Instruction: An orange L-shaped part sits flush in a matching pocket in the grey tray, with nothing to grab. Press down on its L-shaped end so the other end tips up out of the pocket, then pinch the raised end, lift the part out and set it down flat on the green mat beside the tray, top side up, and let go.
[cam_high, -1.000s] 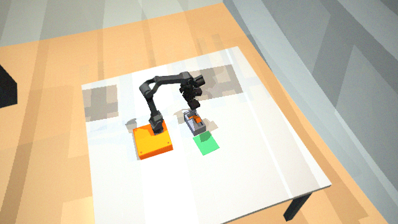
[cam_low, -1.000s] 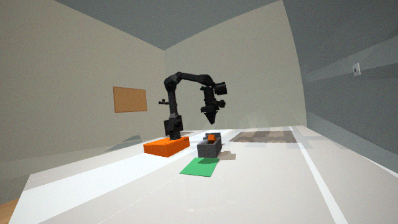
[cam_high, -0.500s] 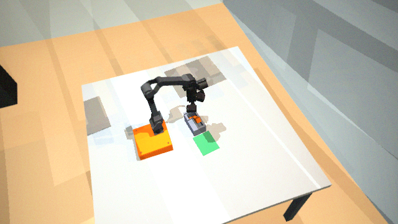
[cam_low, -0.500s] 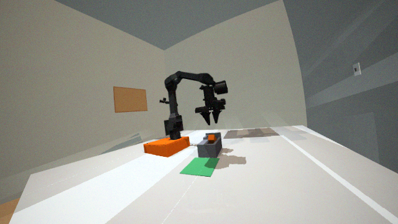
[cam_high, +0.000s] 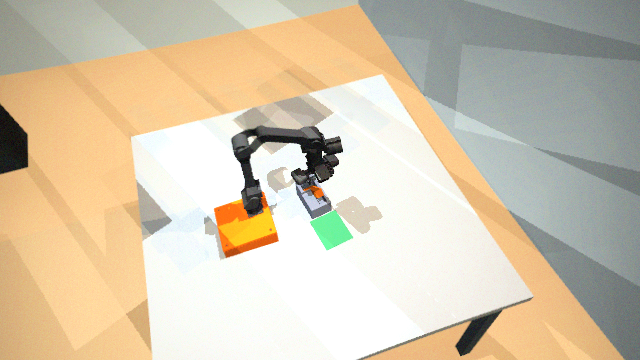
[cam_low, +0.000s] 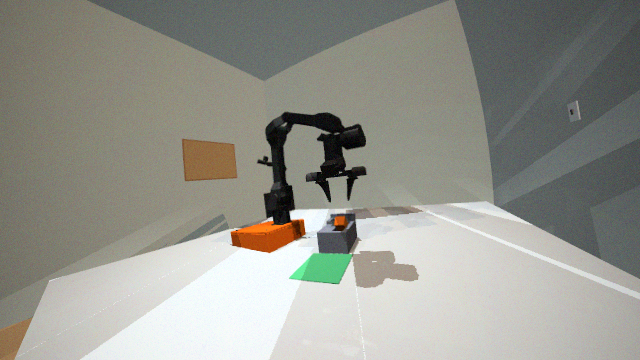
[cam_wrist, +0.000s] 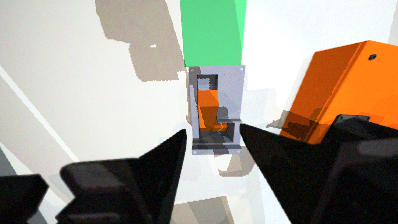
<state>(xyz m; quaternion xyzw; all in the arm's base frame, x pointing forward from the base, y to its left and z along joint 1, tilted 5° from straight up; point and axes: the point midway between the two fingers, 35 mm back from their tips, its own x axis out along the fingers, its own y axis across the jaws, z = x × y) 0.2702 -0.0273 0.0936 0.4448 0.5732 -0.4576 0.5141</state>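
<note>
Now: the orange L-shaped part 100 mm below my gripper tip, 30 mm to the left of it and 20 mm behind it. From my gripper tip the other things lie so: green mat: 160 mm below, 150 mm to the right.
</note>
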